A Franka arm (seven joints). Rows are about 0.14 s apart.
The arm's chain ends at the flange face. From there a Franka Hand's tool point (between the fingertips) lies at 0.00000 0.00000 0.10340 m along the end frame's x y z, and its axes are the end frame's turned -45 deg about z.
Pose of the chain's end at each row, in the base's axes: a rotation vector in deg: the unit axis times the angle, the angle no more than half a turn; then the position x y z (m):
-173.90 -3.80 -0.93 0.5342 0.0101 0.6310
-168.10 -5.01 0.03 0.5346 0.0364 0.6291
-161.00 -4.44 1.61 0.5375 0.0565 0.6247
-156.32 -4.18 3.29 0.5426 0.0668 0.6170
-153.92 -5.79 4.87 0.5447 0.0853 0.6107
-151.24 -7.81 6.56 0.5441 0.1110 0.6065
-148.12 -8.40 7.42 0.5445 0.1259 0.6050
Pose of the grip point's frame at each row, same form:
-159.80 -70.32 -4.40 0.5351 0.0210 0.5282
-154.08 -69.27 -6.67 0.5339 0.0576 0.5279
-147.76 -66.03 -8.83 0.5346 0.0900 0.5269
-143.41 -63.95 -9.50 0.5373 0.1080 0.5223
-140.38 -64.43 -9.08 0.5368 0.1302 0.5179
-136.93 -65.18 -8.64 0.5332 0.1597 0.5159
-133.78 -64.52 -9.16 0.5319 0.1792 0.5173

